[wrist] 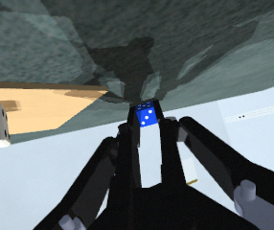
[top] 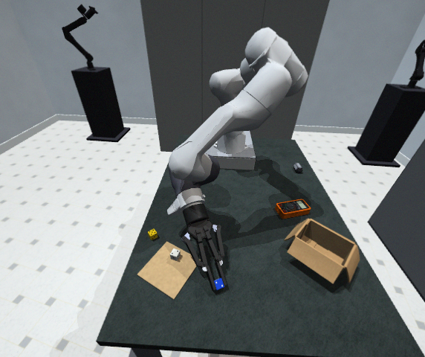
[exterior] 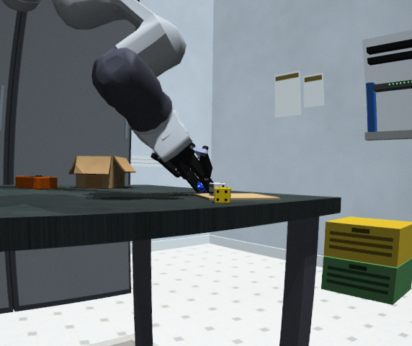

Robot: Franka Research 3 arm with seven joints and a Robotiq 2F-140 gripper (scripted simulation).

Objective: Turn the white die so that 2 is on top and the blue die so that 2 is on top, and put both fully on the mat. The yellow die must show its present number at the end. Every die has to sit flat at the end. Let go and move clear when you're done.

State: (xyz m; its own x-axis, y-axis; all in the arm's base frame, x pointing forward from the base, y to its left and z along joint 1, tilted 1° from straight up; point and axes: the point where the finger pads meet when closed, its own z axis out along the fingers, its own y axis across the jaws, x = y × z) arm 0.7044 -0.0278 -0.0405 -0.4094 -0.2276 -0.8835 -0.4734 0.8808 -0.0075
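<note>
My hand is 14 cm to the left of the white die, 6 cm past it and 1 cm above it. From my hand the other things lie so: tan mat (14 cm to the right, 3 cm below, 3 cm behind); blue die (2 cm ahead, 1 cm to the left, 1 cm below); yellow die (23 cm to the right, 14 cm behind, 2 cm below).
</note>
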